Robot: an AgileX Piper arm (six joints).
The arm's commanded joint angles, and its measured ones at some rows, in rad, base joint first. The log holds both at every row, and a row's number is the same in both.
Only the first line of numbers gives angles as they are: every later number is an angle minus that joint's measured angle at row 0.
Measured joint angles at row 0:
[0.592, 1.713, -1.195, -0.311, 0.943, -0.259]
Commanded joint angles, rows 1 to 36:
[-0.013, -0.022, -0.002, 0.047, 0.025, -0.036]
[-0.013, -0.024, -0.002, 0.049, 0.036, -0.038]
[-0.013, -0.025, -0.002, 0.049, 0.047, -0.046]
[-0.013, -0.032, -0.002, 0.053, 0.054, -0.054]
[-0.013, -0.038, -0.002, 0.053, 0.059, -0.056]
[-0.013, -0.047, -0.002, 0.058, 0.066, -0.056]
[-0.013, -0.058, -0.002, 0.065, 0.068, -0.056]
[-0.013, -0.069, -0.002, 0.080, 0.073, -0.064]
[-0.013, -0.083, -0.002, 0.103, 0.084, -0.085]
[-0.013, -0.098, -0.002, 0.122, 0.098, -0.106]
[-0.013, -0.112, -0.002, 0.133, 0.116, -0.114]
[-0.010, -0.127, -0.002, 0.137, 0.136, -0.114]
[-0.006, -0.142, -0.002, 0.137, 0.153, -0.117]
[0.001, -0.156, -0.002, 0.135, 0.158, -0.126]
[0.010, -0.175, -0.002, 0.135, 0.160, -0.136]
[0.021, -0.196, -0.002, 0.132, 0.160, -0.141]
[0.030, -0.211, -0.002, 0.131, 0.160, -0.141]
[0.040, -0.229, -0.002, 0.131, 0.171, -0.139]
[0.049, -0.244, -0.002, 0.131, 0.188, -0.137]
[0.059, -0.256, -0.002, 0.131, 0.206, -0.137]
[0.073, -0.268, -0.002, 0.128, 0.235, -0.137]
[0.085, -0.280, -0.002, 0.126, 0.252, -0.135]
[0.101, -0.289, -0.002, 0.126, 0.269, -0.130]
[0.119, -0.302, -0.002, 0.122, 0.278, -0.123]
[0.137, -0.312, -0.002, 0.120, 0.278, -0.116]
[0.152, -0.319, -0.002, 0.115, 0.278, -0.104]
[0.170, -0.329, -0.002, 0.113, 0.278, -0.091]
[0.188, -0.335, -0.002, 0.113, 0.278, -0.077]
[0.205, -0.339, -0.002, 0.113, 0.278, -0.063]
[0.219, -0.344, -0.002, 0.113, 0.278, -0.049]
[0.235, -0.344, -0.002, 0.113, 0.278, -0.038]
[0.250, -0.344, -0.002, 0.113, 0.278, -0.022]
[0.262, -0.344, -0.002, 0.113, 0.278, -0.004]
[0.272, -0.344, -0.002, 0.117, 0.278, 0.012]
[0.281, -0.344, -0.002, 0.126, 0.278, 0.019]
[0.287, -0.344, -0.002, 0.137, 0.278, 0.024]
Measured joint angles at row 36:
[0.256, -0.335, 0.000, 0.120, 0.276, -0.020]
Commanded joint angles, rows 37 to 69:
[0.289, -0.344, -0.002, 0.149, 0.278, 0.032]
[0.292, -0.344, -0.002, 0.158, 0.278, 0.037]
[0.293, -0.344, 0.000, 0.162, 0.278, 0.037]
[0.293, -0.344, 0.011, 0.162, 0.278, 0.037]
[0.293, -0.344, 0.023, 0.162, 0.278, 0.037]
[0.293, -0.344, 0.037, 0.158, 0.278, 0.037]
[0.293, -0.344, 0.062, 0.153, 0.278, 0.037]
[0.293, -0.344, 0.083, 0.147, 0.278, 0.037]
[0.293, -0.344, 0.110, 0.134, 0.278, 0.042]
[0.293, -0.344, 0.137, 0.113, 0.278, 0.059]
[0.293, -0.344, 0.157, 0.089, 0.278, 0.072]
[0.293, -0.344, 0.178, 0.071, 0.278, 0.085]
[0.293, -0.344, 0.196, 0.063, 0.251, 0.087]
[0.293, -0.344, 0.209, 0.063, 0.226, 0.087]
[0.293, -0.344, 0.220, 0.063, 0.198, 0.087]
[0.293, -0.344, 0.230, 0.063, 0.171, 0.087]
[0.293, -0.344, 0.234, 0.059, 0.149, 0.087]
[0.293, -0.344, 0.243, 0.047, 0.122, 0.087]
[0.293, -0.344, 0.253, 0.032, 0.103, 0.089]
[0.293, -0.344, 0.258, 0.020, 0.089, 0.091]
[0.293, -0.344, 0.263, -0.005, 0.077, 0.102]
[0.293, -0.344, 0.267, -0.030, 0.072, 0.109]
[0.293, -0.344, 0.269, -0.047, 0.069, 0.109]
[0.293, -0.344, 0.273, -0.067, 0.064, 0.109]
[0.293, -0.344, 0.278, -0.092, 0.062, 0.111]
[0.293, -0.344, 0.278, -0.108, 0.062, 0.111]
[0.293, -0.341, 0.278, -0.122, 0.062, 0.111]
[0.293, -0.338, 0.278, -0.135, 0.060, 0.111]
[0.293, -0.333, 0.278, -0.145, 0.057, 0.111]
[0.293, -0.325, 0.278, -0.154, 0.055, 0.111]
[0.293, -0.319, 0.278, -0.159, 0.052, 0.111]
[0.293, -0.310, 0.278, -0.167, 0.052, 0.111]
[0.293, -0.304, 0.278, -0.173, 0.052, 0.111]
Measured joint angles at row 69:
[0.292, -0.324, 0.274, -0.140, 0.062, 0.101]
